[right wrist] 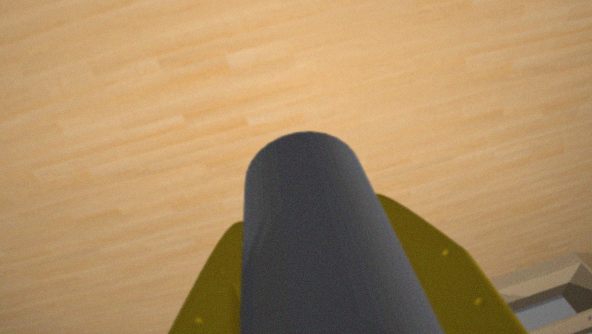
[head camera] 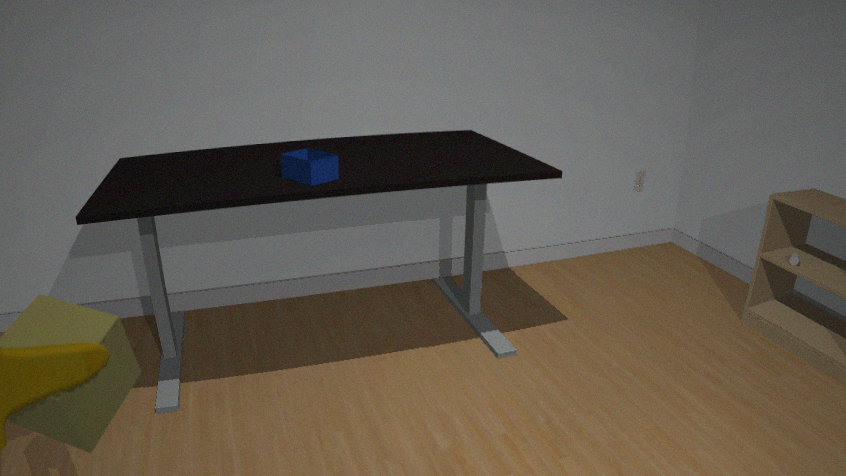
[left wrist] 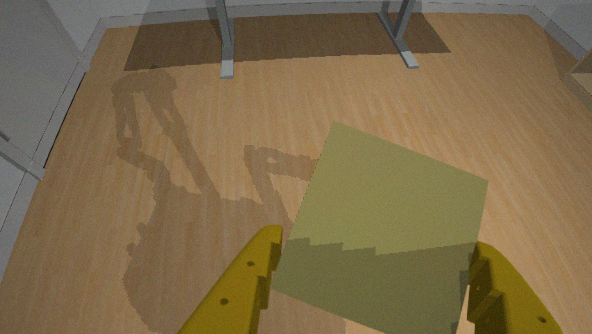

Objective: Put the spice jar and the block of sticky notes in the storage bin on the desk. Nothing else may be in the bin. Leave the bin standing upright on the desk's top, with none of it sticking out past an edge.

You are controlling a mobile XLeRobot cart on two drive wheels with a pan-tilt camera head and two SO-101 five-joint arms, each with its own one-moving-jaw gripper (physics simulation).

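Places are measured from the left arm's base along level axes (x left, y ahead, z down), in metres.
Where they show: left hand at its tool point: [left wrist: 281, 242]; right hand at its tool point: [right wrist: 255, 239].
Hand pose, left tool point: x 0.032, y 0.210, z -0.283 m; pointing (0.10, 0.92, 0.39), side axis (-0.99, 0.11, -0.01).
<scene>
After its pixels a point has its place.
The blue storage bin [head camera: 323, 170] {x 0.085, y 1.682, z 0.016 m} stands upright on the black desk top [head camera: 414, 159] {x -0.193, y 1.981, z 0.055 m}, near its front edge but wholly on it; its inner floor is hidden. My left gripper [left wrist: 377, 237] is shut on the yellow-green block of sticky notes [head camera: 106, 402] {x -0.017, y 0.217, z -0.258 m} [left wrist: 390, 185] {x 0.005, y 0.228, z -0.291 m}, with a jaw against each side, above the floor and well short of the desk. My right gripper [right wrist: 310, 209] is shut on a dark grey cylinder, the spice jar [right wrist: 310, 260], between its two jaws. It is held over the floor; the right arm does not show in the head camera.
The desk's grey legs [head camera: 475, 248] {x -0.441, y 2.125, z 0.449 m} [left wrist: 226, 45] {x 0.742, y 1.758, z 0.738 m} end in feet that reach forward on the floor. A wooden shelf unit [head camera: 807, 198] {x -1.859, y 1.964, z 0.165 m} with a small white thing [head camera: 793, 259] {x -1.777, y 1.870, z 0.405 m} stands at the right. Walls run behind the desk. A white door lies at the left edge of the left wrist view.
</scene>
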